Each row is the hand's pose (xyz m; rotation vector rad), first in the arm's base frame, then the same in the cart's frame.
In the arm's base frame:
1: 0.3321 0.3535 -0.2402 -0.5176 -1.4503 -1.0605
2: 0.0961 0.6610 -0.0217 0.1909 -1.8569 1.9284
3: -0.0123 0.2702 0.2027 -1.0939 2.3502 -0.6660
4: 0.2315 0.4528 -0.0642 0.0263 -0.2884 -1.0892
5: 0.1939 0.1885 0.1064 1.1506 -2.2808 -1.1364
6: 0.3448 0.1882 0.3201 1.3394 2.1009 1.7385
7: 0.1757 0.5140 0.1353 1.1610 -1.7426 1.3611
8: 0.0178 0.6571 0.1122 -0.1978 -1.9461 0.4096
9: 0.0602 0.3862 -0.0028 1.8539 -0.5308 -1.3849
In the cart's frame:
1: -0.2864 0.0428 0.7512 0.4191 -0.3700 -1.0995
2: -0.3986 -0.1625 1.1297 1.3792 -2.4748 0.6495
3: -0.3068 -0.5163 0.8448 -1.1544 2.0314 1.0862
4: -0.2833 -0.1173 0.9103 0.8450 0.7403 -0.6200
5: -0.1814 -0.3504 0.7214 1.4586 -0.8157 -2.2502
6: 0.0618 -0.4255 0.7818 -0.8135 -0.8417 -1.8278
7: -0.2251 -0.2813 1.0383 2.3857 -1.9622 0.0943
8: -0.3867 -0.3100 1.1762 1.0412 -1.4994 -0.3905
9: -0.3792 -0.2830 0.8802 2.1361 1.1156 -1.8005

